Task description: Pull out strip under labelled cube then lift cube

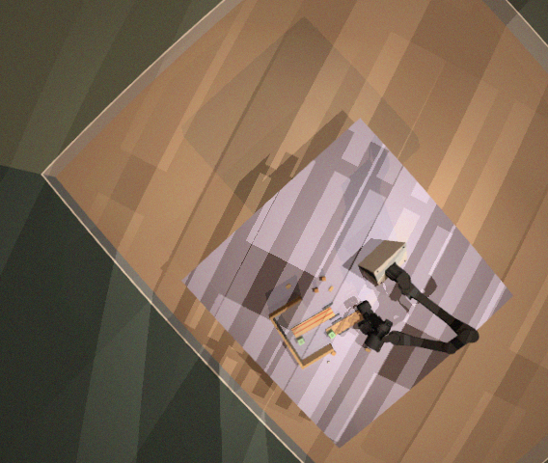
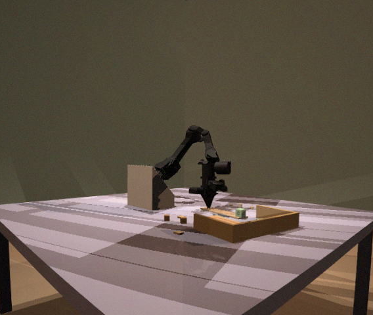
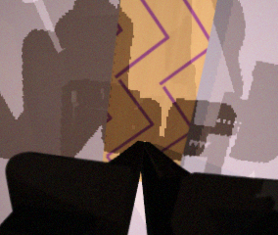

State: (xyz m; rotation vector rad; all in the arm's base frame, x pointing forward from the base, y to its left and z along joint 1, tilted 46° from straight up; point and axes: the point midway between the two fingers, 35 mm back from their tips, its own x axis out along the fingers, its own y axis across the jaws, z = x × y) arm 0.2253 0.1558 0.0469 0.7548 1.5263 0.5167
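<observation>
The purple zigzag strip is 10 cm ahead of my gripper tip and 2 cm to the right of it.
</observation>
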